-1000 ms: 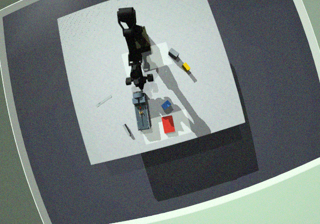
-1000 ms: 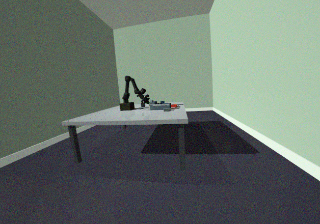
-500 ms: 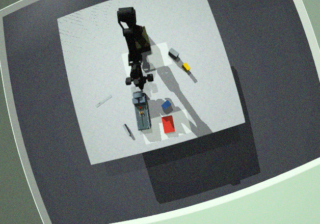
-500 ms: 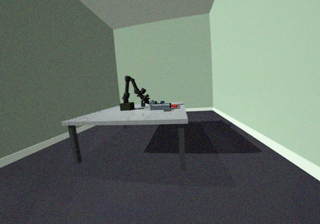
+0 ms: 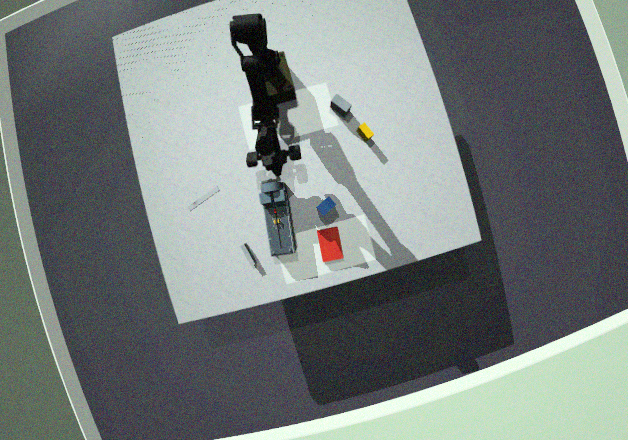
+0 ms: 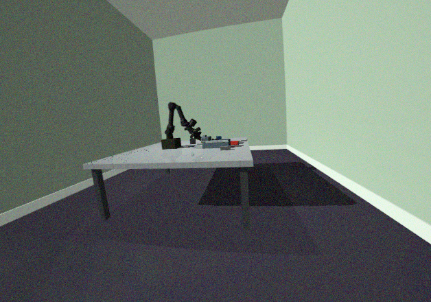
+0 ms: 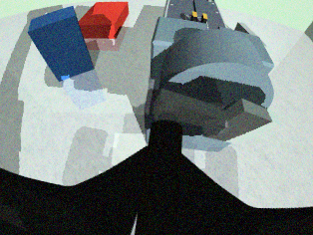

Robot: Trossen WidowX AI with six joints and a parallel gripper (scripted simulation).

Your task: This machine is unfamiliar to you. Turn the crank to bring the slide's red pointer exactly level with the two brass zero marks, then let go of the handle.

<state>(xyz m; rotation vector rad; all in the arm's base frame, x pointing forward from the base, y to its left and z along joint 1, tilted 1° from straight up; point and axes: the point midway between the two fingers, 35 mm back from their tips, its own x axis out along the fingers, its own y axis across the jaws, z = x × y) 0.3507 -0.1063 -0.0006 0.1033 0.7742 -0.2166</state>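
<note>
My gripper tip is now 30 mm below the crank handle and 20 mm past it. From my gripper tip the other things lie so: red pointer 120 mm ahead, 60 mm to the right, 10 mm above; flat red block 310 mm ahead, 80 mm to the left, 60 mm below; blue block 170 mm ahead, 120 mm to the left, 30 mm below.
</note>
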